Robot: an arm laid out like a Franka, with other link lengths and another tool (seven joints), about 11 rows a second.
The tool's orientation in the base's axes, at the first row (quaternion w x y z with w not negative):
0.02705, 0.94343, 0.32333, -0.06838
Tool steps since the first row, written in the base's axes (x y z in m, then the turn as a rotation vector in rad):
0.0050, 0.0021, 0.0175, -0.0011, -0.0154, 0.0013
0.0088, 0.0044, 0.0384, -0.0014, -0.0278, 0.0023
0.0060, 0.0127, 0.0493, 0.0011, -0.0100, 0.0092
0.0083, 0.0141, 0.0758, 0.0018, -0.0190, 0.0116
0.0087, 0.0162, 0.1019, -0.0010, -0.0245, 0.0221
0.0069, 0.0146, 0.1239, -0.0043, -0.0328, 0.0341
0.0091, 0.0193, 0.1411, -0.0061, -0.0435, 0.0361
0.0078, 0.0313, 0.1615, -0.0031, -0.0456, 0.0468
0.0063, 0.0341, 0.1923, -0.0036, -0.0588, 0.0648
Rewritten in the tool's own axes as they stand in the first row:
0.0026, 0.0015, -0.0181, -0.0104, 0.0115, 0.0003
0.0039, 0.0022, -0.0394, -0.0183, 0.0211, 0.0005
0.0052, -0.0060, -0.0506, -0.0066, 0.0086, -0.0083
0.0039, -0.0055, -0.0772, -0.0118, 0.0162, -0.0099
0.0017, -0.0068, -0.1033, -0.0189, 0.0189, -0.0194
-0.0039, -0.0064, -0.1247, -0.0282, 0.0235, -0.0301
-0.0019, -0.0087, -0.1424, -0.0364, 0.0308, -0.0309
0.0014, -0.0188, -0.1636, -0.0369, 0.0344, -0.0416
-0.0026, -0.0217, -0.1942, -0.0480, 0.0447, -0.0581

